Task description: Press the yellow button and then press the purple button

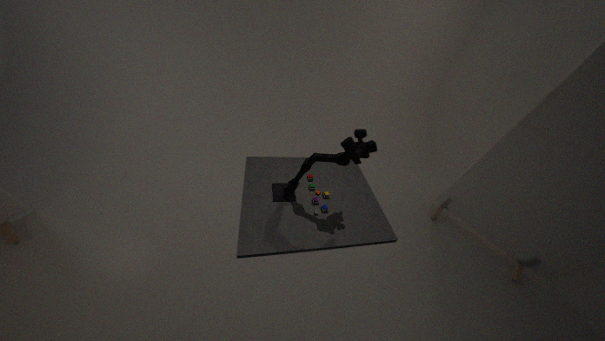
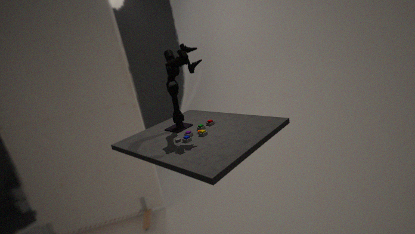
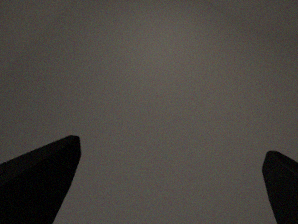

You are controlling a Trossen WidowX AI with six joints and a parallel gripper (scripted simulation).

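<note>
The yellow button lies 120 mm behind my gripper tip, 10 mm to the right of it and 550 mm below it. The rest, counted from my gripper tip: green button: 220 mm behind, 70 mm to the left, 550 mm below; purple button: 210 mm behind, 70 mm to the right, 550 mm below; blue button: 150 mm behind, 140 mm to the right, 550 mm below.
</note>
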